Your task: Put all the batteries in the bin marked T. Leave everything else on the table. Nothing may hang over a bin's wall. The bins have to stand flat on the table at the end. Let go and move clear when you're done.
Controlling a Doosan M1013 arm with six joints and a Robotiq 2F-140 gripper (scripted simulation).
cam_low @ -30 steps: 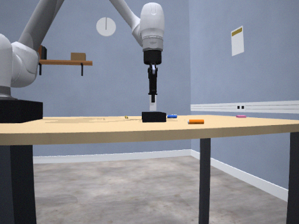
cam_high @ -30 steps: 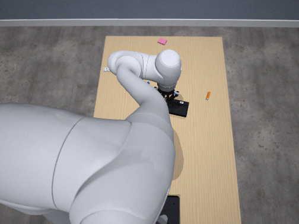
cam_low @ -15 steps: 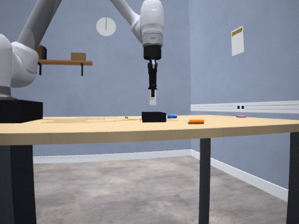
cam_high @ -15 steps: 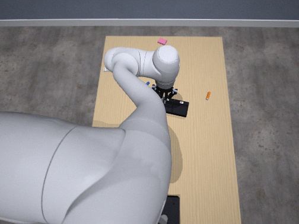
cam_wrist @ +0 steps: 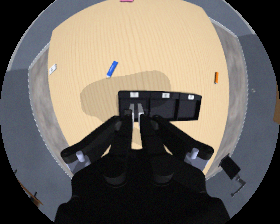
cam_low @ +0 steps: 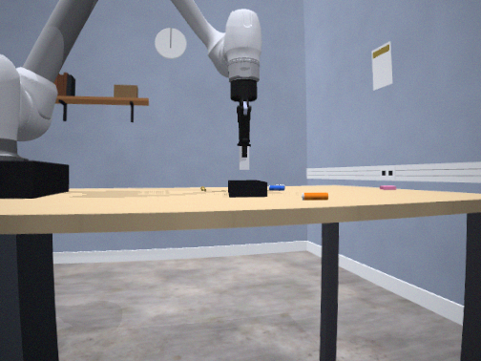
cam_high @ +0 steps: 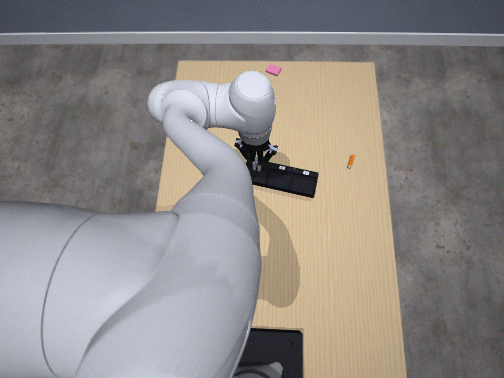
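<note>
Now: the blue battery 120 mm ahead of my hand, 90 mm below it and 30 mm to the left of it. Round my hand: orange battery: 330 mm to the right, 90 mm below, 10 mm ahead; small brass piece: 110 mm to the left, 90 mm below, 90 mm behind; black bin: 80 mm to the right, 80 mm below, 30 mm behind.
</note>
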